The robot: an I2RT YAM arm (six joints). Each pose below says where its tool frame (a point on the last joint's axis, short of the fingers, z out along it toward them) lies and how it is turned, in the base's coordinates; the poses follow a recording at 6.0 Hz.
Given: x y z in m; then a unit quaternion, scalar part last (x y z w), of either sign.
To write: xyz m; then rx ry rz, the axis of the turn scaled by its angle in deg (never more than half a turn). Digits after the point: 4 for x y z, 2 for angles.
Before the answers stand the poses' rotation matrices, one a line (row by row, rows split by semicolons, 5 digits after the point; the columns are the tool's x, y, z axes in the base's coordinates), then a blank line. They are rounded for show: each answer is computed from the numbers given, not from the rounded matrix.
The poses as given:
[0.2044 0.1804 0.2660 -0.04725 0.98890 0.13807 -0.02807]
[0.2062 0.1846 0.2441 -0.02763 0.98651 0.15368 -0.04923]
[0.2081 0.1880 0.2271 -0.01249 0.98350 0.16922 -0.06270]
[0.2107 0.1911 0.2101 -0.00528 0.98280 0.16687 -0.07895]
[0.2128 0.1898 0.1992 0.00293 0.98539 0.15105 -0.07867]
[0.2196 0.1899 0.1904 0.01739 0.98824 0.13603 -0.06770]
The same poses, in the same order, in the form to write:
-0.99396 -0.08570 -0.06856; -0.10120 0.95741 0.27042; 0.04247 0.27573 -0.96030
-0.99363 -0.03938 -0.10562; -0.06965 0.95124 0.30049; 0.08864 0.30593 -0.94792
-0.99183 -0.00335 -0.12756; -0.04579 0.94242 0.33129; 0.11910 0.33442 -0.93487
-0.98748 0.01597 -0.15695; -0.03673 0.94425 0.32717; 0.15342 0.32883 -0.93184
-0.98760 0.02954 -0.15416; -0.01799 0.95435 0.29815; 0.15593 0.29722 -0.94199
-0.99023 0.05279 -0.12908; 0.01595 0.96239 0.27121; 0.13854 0.26650 -0.95383

[0.2044 0.1804 0.2660 8.36 -174.89 -24.42]
[0.2062 0.1846 0.2441 4.82 -172.21 -26.83]
[0.2081 0.1880 0.2271 2.16 -170.29 -29.30]
[0.2107 0.1911 0.2101 0.91 -168.53 -28.61]
[0.2128 0.1898 0.1992 -0.50 -169.00 -25.91]
[0.2196 0.1899 0.1904 -3.00 -170.60 -23.48]

